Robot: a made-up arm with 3 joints. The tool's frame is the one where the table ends. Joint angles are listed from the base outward.
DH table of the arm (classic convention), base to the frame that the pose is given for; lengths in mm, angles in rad. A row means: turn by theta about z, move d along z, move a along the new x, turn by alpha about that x. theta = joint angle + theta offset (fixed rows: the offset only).
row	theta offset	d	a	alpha
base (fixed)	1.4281	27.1	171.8	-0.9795
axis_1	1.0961	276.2	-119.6	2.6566
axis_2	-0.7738	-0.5	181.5	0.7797
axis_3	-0.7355	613	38.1	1.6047
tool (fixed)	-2.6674	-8	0	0
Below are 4 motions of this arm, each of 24 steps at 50 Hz.
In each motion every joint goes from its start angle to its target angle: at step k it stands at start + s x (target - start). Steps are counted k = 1, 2, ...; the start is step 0. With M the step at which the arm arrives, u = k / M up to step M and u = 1 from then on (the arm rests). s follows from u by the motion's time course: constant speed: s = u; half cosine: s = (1 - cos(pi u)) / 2; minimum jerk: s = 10 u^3 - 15 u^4 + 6 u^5.
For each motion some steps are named. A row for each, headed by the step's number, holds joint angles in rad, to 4 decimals.
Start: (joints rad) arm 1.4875 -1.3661 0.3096
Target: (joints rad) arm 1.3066 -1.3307 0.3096
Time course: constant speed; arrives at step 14
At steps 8, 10, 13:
8: 1.3841 -1.3459 0.3096
10: 1.3583 -1.3408 0.3096
13: 1.3195 -1.3332 0.3096

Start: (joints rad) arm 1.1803 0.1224 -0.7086
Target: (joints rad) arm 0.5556 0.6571 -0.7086
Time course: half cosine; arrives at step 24
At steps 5, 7, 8, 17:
5: 1.1158 0.1776 -0.7086
7: 1.0581 0.2270 -0.7086
8: 1.0241 0.2561 -0.7086
17: 0.6778 0.5525 -0.7086

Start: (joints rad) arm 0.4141 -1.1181 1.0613
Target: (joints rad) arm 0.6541 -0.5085 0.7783
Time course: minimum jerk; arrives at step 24
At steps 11, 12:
11: 0.5154 -0.8607 0.9418
12: 0.5341 -0.8133 0.9198

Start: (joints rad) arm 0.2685 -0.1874 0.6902
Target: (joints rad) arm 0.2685 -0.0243 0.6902
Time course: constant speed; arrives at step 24
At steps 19, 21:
19: 0.2685 -0.0583 0.6902
21: 0.2685 -0.0447 0.6902

